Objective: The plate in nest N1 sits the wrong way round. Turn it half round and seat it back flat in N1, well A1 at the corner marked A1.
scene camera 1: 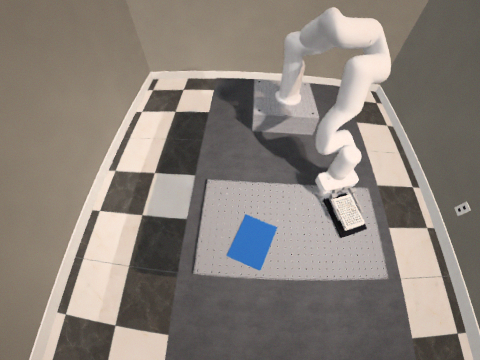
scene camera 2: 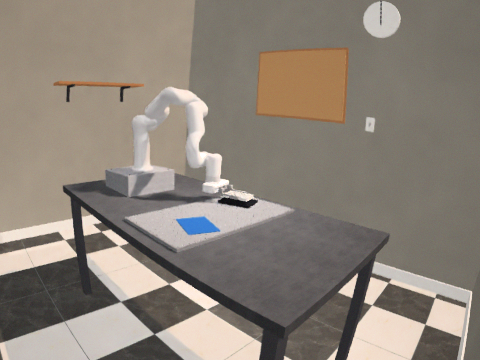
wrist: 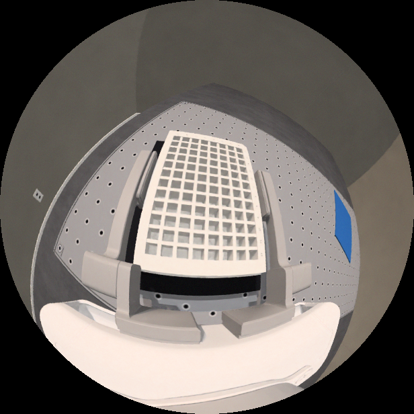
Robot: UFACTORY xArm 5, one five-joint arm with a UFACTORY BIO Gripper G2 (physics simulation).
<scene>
In view: my gripper (scene camera 1: 350,216), a white well plate (wrist: 201,218), a flat blue rectangle (scene camera 1: 254,237) and a black nest (wrist: 166,284).
My gripper shows as well in the wrist view (wrist: 207,164). The flat blue rectangle is seen too in the wrist view (wrist: 342,219).
</scene>
